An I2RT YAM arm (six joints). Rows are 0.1 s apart.
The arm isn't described. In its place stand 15 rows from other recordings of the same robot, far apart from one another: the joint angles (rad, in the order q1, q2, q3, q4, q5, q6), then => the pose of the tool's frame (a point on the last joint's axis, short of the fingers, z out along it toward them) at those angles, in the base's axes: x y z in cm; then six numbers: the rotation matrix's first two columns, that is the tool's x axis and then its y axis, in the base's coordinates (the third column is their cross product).
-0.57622, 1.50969, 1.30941, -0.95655, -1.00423, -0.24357 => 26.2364 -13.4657 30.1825 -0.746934 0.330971 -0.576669 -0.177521 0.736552 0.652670
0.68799, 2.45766, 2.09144, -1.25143, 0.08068, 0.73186 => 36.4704 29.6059 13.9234 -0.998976 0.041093 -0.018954 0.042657 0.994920 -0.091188
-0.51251, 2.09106, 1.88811, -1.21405, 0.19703, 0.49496 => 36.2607 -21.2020 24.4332 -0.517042 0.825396 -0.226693 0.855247 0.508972 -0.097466
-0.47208, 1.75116, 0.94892, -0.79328, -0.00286, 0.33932 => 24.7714 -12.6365 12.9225 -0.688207 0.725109 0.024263 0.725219 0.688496 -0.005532
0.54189, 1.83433, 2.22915, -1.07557, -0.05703, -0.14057 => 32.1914 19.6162 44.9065 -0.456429 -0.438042 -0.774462 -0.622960 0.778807 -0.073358
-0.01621, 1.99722, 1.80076, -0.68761, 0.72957, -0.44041 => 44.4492 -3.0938 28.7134 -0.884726 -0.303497 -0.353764 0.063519 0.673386 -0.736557
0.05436, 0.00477, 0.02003, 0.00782, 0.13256, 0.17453 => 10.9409 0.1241 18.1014 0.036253 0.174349 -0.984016 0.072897 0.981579 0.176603
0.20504, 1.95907, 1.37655, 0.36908, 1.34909, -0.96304 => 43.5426 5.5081 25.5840 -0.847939 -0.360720 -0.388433 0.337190 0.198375 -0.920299
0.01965, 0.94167, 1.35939, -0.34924, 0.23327, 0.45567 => 17.2753 -0.4836 48.8621 0.154488 0.431264 -0.888901 0.159775 0.876954 0.453236
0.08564, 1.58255, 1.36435, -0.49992, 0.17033, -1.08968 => 35.6633 2.4561 31.1251 -0.341386 -0.906172 -0.249616 -0.561295 0.409563 -0.719171
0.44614, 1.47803, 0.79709, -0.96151, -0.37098, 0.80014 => 18.9292 10.4846 16.1849 -0.898523 0.311429 0.309302 0.381749 0.902251 0.200528
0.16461, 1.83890, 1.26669, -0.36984, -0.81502, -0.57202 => 37.6811 8.8856 20.6252 -0.381424 -0.439721 -0.813118 -0.881397 0.438163 0.176501
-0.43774, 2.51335, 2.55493, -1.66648, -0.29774, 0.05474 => 43.0152 -18.9790 23.0917 -0.880074 0.469645 0.070023 0.468464 0.834692 0.289534
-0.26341, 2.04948, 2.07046, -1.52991, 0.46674, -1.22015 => 37.4143 -11.7489 30.7365 -0.574625 -0.713699 0.400550 -0.815922 0.537757 -0.212338
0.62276, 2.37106, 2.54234, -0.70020, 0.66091, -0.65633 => 44.2250 29.0670 34.6741 -0.306415 -0.813089 -0.494971 -0.273871 0.573300 -0.772219
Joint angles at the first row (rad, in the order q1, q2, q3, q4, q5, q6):
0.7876, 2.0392, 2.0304, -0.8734, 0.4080, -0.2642
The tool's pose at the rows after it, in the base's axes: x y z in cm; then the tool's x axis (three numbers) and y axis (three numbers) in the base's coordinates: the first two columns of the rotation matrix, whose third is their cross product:
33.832 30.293 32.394 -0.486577 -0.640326 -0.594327 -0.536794 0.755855 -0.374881
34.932 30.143 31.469 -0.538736 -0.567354 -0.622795 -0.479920 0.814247 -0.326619
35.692 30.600 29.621 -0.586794 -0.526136 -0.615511 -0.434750 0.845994 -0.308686
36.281 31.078 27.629 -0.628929 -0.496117 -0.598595 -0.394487 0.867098 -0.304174
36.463 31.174 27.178 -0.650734 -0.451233 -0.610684 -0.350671 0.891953 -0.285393
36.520 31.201 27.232 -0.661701 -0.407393 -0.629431 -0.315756 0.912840 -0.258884
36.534 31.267 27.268 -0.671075 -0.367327 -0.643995 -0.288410 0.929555 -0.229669
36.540 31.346 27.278 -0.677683 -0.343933 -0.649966 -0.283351 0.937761 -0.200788
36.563 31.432 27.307 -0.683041 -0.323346 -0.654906 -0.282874 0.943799 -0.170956
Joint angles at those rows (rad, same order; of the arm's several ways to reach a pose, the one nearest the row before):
0.7597, 2.0415, 2.0304, -0.8642, 0.3851, -0.1398
0.7410, 2.0667, 2.0304, -0.8387, 0.3862, -0.0593
0.7387, 2.1097, 2.0304, -0.8310, 0.4072, 0.0067
0.7395, 2.1544, 2.0304, -0.8303, 0.4316, 0.0631
0.7395, 2.1651, 2.0301, -0.8253, 0.4477, 0.1169
0.7395, 2.1650, 2.0300, -0.8177, 0.4534, 0.1619
0.7403, 2.1651, 2.0300, -0.8116, 0.4526, 0.2031
0.7403, 2.1651, 2.0300, -0.8066, 0.4358, 0.2260
0.7399, 2.1651, 2.0304, -0.8001, 0.4152, 0.2447

